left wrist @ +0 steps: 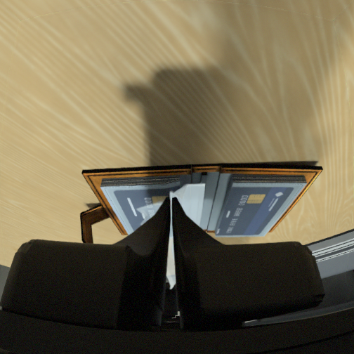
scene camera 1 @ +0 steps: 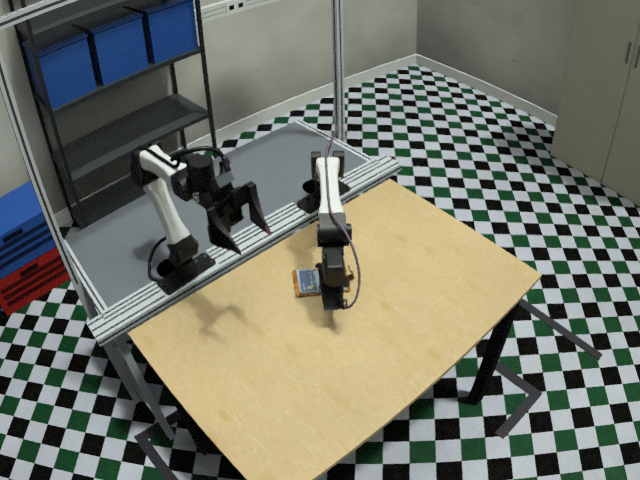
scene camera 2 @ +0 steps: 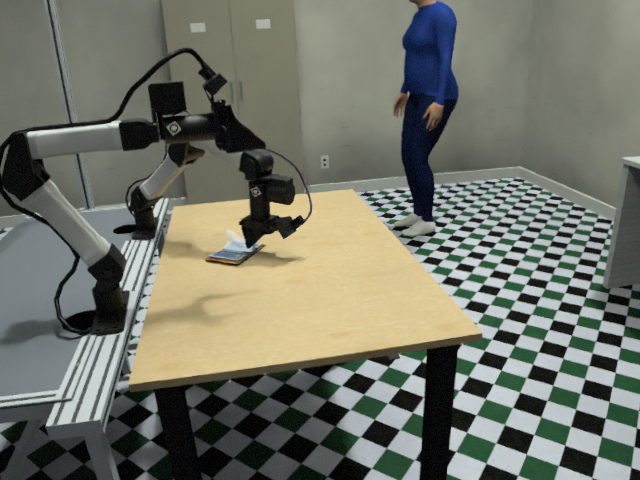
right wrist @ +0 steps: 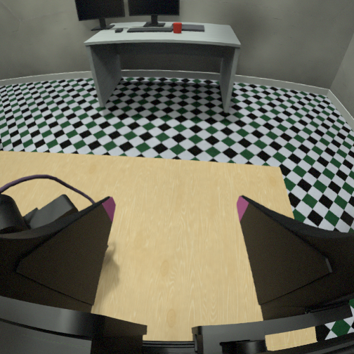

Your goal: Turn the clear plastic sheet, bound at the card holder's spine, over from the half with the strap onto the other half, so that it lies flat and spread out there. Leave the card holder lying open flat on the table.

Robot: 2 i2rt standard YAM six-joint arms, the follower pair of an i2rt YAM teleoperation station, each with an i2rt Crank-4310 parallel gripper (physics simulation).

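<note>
The card holder (scene camera 1: 296,288) (scene camera 2: 222,261) (left wrist: 301,196) lies open on the table, its brown strap (left wrist: 87,225) (scene camera 1: 351,273) on the left in the left wrist view. A card shows in each half. The clear plastic sheet (left wrist: 194,202) (scene camera 2: 233,237) is raised and bent above the strap half near the spine. My left gripper (left wrist: 171,200) (scene camera 2: 250,244) points down over that half, shut on the sheet, which shows between and beside its fingertips. In scene camera 1 my left arm hides its fingertips and the strap half's middle. My right gripper (scene camera 1: 254,243) (right wrist: 175,199) is open and empty, high above the table's rear edge.
The wooden table (scene camera 1: 310,392) (scene camera 2: 310,310) (right wrist: 172,250) borders the aluminium rail (scene camera 1: 242,250). A purple cable (scene camera 1: 356,258) hangs along my left arm. A person in blue (scene camera 2: 429,56) stands beyond the table. A desk (right wrist: 165,36) stands farther off.
</note>
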